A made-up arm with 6 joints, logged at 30 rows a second.
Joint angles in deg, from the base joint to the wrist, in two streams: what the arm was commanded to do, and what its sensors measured. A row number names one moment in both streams.
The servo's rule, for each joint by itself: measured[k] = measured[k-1] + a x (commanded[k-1-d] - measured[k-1]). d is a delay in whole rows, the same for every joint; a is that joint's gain. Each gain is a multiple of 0.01, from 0.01 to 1. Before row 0 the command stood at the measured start. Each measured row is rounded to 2 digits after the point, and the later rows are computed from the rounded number. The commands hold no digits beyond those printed.
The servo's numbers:
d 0
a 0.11 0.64 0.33 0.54 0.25 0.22
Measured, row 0:
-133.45 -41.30 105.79 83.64 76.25 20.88
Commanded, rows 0 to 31:
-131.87 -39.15 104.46 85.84 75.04 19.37
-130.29 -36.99 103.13 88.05 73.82 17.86
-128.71 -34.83 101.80 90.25 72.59 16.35
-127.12 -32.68 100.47 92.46 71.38 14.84
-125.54 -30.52 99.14 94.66 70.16 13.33
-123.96 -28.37 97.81 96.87 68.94 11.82
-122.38 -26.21 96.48 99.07 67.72 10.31
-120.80 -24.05 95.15 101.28 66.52 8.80
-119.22 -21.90 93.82 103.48 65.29 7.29
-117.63 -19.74 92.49 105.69 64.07 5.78
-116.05 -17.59 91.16 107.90 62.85 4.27
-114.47 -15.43 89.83 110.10 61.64 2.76
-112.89 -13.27 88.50 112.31 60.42 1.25
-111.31 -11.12 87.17 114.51 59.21 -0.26
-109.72 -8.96 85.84 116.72 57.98 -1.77
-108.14 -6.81 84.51 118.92 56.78 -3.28
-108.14 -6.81 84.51 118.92 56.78 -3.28
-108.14 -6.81 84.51 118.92 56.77 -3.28
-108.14 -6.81 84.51 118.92 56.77 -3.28
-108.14 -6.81 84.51 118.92 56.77 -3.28
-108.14 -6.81 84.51 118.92 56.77 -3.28
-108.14 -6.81 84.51 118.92 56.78 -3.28
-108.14 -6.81 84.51 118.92 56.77 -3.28
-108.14 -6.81 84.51 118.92 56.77 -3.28
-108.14 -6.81 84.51 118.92 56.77 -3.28
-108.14 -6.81 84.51 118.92 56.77 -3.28
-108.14 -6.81 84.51 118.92 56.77 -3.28
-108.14 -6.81 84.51 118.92 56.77 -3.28
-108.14 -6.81 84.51 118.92 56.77 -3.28
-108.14 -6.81 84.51 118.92 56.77 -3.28
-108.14 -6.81 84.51 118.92 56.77 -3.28
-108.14 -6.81 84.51 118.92 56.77 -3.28
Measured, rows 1 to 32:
-133.28 -39.92 105.35 84.83 75.95 20.55
-132.95 -38.04 104.62 86.57 75.42 19.96
-132.48 -35.99 103.69 88.56 74.71 19.17
-131.89 -33.87 102.63 90.67 73.88 18.22
-131.19 -31.73 101.48 92.82 72.95 17.14
-130.39 -29.58 100.27 95.01 71.95 15.97
-129.51 -27.42 99.02 97.20 70.89 14.72
-128.55 -25.26 97.74 99.40 69.80 13.42
-127.52 -23.11 96.45 101.60 68.67 12.07
-126.43 -20.95 95.14 103.81 67.52 10.69
-125.29 -18.80 93.83 106.02 66.35 9.28
-124.10 -16.64 92.51 108.22 65.17 7.85
-122.87 -14.48 91.19 110.43 63.98 6.40
-121.60 -12.33 89.86 112.63 62.79 4.93
-120.29 -10.17 88.53 114.84 61.59 3.46
-118.95 -8.02 87.20 117.04 60.39 1.98
-117.76 -7.25 86.31 118.06 59.49 0.82
-116.70 -6.97 85.72 118.52 58.81 -0.08
-115.76 -6.87 85.32 118.74 58.30 -0.78
-114.92 -6.83 85.05 118.84 57.92 -1.33
-114.17 -6.82 84.87 118.88 57.63 -1.76
-113.51 -6.81 84.75 118.90 57.42 -2.09
-112.92 -6.81 84.67 118.91 57.26 -2.35
-112.39 -6.81 84.62 118.92 57.14 -2.55
-111.92 -6.81 84.58 118.92 57.05 -2.71
-111.50 -6.81 84.56 118.92 56.98 -2.84
-111.13 -6.81 84.54 118.92 56.93 -2.94
-110.80 -6.81 84.53 118.92 56.89 -3.01
-110.51 -6.81 84.52 118.92 56.86 -3.07
-110.25 -6.81 84.52 118.92 56.84 -3.12
-110.02 -6.81 84.52 118.92 56.82 -3.16
-109.81 -6.81 84.52 118.92 56.81 -3.19

